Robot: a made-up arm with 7 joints.
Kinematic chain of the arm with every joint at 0, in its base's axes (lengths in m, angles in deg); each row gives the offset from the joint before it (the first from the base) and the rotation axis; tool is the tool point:
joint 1: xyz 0 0 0.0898 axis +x
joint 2: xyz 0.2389 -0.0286 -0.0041 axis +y
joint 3: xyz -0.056 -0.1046 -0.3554 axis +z
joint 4: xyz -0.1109 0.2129 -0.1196 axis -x
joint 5: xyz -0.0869 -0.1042 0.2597 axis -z
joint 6: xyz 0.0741 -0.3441 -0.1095 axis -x
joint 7: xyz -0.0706 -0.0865 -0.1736 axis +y
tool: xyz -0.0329 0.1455 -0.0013
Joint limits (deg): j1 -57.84..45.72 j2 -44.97..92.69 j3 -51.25..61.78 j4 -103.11..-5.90 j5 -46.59..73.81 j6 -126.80..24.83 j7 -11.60..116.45
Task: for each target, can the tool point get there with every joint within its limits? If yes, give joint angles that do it. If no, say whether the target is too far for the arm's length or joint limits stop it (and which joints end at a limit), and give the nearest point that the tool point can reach.
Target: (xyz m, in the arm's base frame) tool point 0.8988 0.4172 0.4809
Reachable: no: joint limits stop it (at a limit: joint 1, joint 2, joint 3, joint 4, joint 7) | nearest point 0.7635 0.6651 -0.0703 | short by 0.619 m
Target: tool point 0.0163 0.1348 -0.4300
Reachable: yes | joints 27.59 -4.20 -33.99 -25.29 -8.49 -53.00 73.86
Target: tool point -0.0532 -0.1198 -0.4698
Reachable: yes | joints 16.77 -13.48 -5.87 -35.29 28.44 -115.32 17.04
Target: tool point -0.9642 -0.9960 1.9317
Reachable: no: too far | nearest point -0.4728 -0.3584 0.7525 | short by 1.428 m
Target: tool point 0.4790 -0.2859 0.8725
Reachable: no: joint limits stop it (at a limit: joint 2, joint 4, joint 5, joint 6, joint 7) | nearest point 0.0691 -0.1975 0.6305 | short by 0.484 m
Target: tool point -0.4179 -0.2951 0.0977
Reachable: yes | joints 8.12 55.19 0.19 -49.03 43.50 -111.28 72.45
